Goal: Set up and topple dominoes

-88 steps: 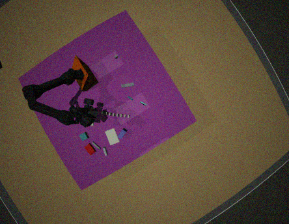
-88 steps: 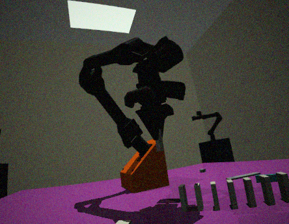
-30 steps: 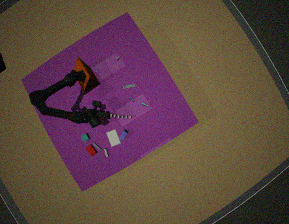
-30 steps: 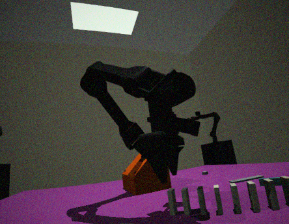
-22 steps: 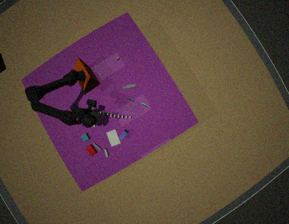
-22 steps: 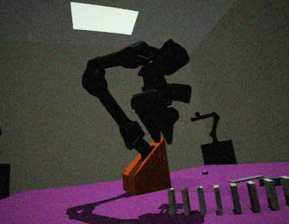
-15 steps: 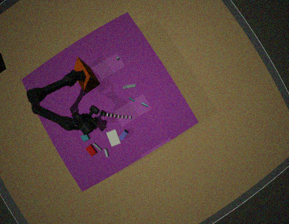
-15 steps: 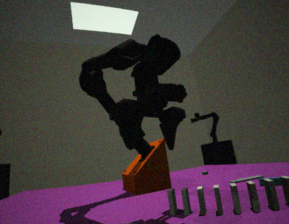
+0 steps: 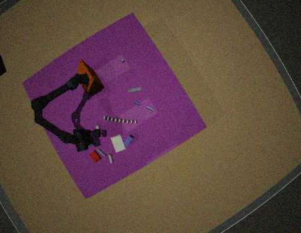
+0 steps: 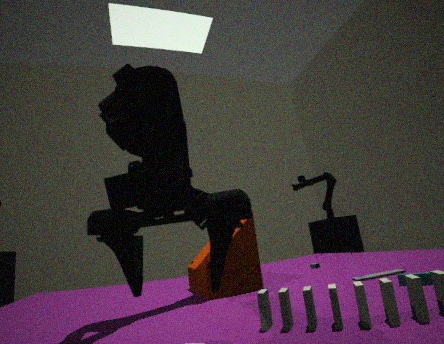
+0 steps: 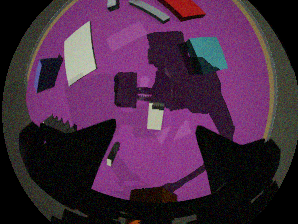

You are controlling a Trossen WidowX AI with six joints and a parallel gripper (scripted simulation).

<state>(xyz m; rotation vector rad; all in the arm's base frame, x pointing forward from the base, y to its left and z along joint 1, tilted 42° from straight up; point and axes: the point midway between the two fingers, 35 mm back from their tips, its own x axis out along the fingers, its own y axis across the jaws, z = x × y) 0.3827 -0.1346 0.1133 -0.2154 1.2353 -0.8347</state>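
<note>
Now: the teal block 60 mm ahead of my gripper tip, 120 mm to the right of it and 60 mm below it. The rest, counted from my gripper tip: red block (190 mm ahead, 130 mm to the right, 70 mm below); then white card (180 mm ahead, 110 mm to the left, 80 mm below); then blue block (200 mm ahead, 220 mm to the left, 40 mm below).
</note>
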